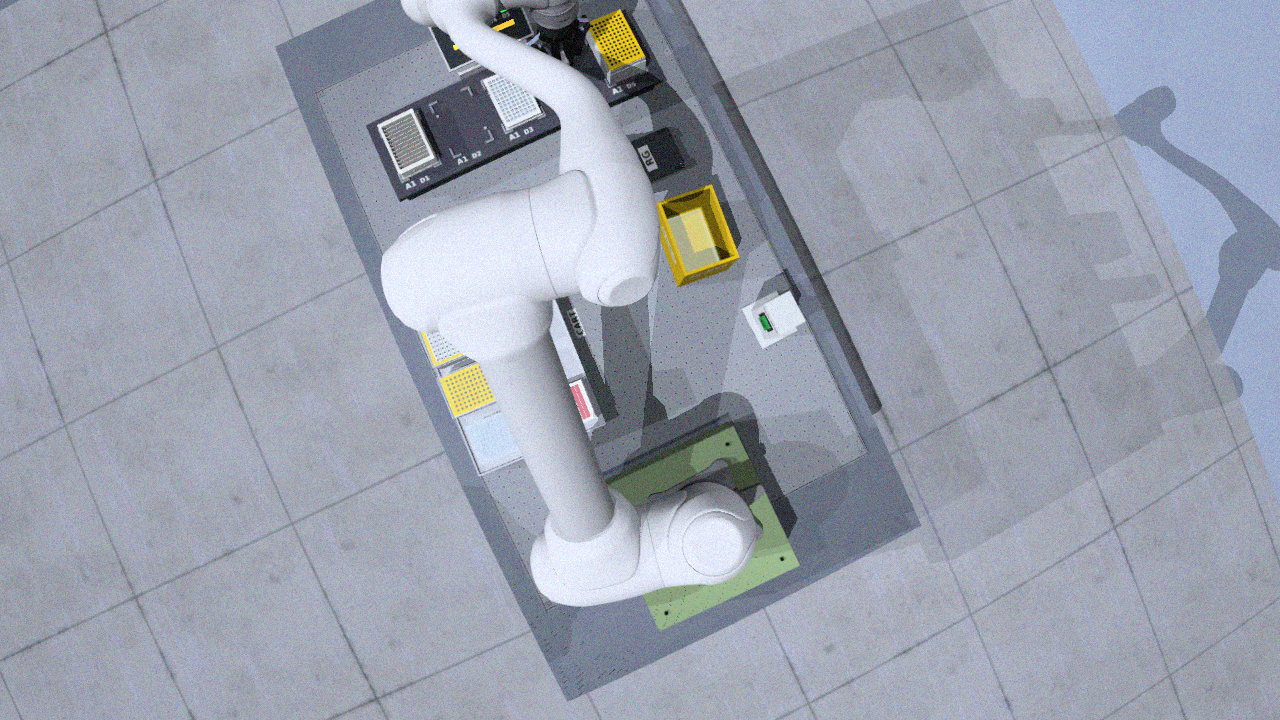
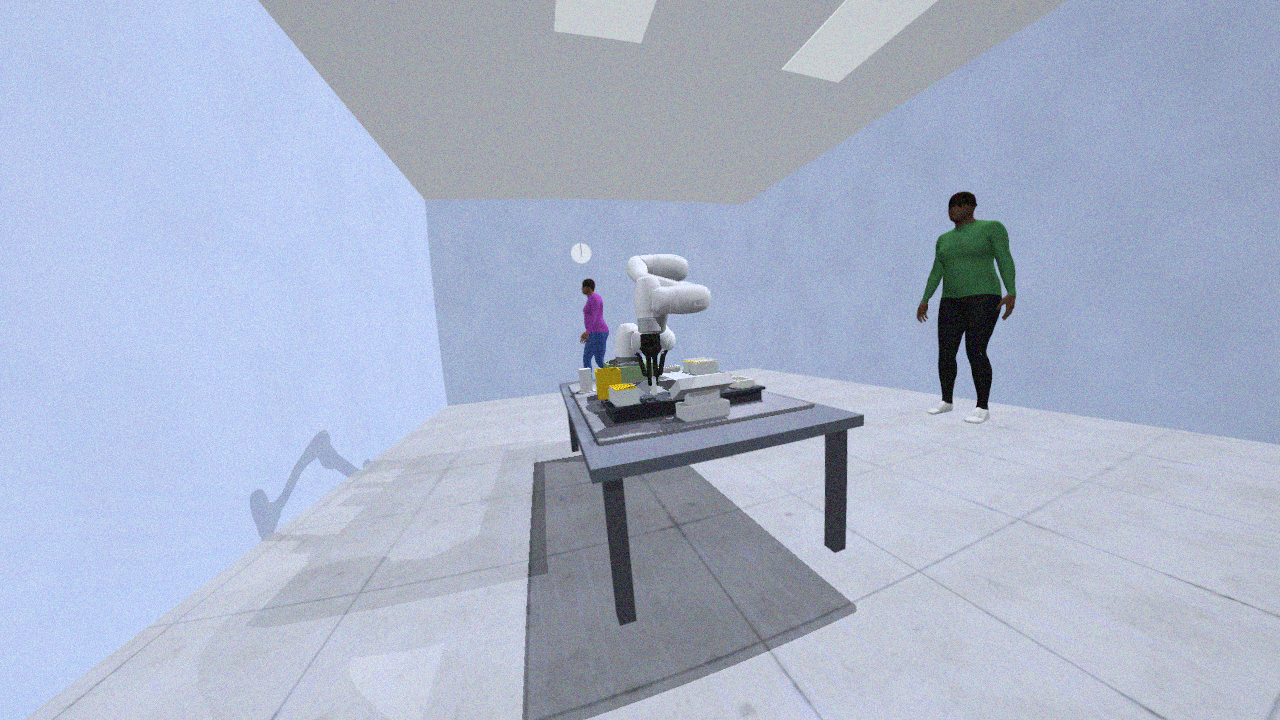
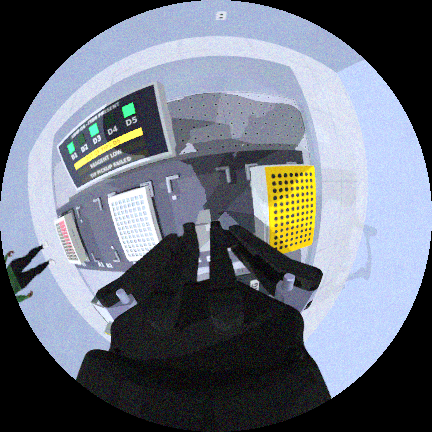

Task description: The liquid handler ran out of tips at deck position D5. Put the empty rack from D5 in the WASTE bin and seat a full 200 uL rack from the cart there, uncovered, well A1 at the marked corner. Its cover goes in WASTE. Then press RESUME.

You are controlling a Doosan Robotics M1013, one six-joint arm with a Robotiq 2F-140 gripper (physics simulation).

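Places are measured from the arm's base along level axes (x left, y down, z back), in metres.
Pixels of known places: gripper, between the fingertips: [image 2: 653, 394] [image 3: 205, 219]; arm's base, origin of its link: [image 2: 627, 364].
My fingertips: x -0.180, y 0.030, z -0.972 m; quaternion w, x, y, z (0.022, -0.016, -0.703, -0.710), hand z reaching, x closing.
Observation:
Ahead of a thing's pixels: the offset from my fingertips to its top centre. "pt": to the spot under its first point.
The yellow-topped rack @[dx -0.122, dy -0.048, dz -0.001 m] [image 1: 617, 40] [image 2: 623, 394] [image 3: 292, 207] sits at D5, its top full of dark holes. My gripper [image 1: 562, 55] [image 2: 653, 385] [image 3: 205, 219] is shut and empty, its fingertips together over the deck beside this rack, on the D4 side. The yellow WASTE bin @[dx -0.076, dy -0.067, dz +0.452 m] [image 1: 708, 268] [image 2: 608, 383] stands open; no rack shows inside. On the cart, a yellow rack @[dx +0.464, dy -0.062, dz +0.524 m] [image 1: 466, 390], a partly hidden yellow-edged rack @[dx +0.454, dy -0.062, dz +0.416 m] [image 1: 441, 347] and a pale blue-topped box @[dx +0.474, dy -0.006, dz +0.631 m] [image 1: 490, 440] show beside the arm. The green button @[pt dx -0.118, dy -0.027, dz +0.681 m] [image 1: 765, 322] is on a white box near the table's edge.
A white rack @[dx +0.126, dy -0.001, dz -0.008 m] [image 1: 512, 100] [image 3: 134, 222] sits at D3 and another labware item @[dx +0.374, dy -0.018, dz -0.016 m] [image 1: 407, 143] [image 3: 70, 240] at D1. The status display [image 1: 487, 40] [image 3: 117, 135] stands behind the deck, with D1, D3 and D5 lit. A dark block marked RG @[dx -0.083, dy +0.054, dz +0.234 m] [image 1: 669, 150] lies between deck and bin.

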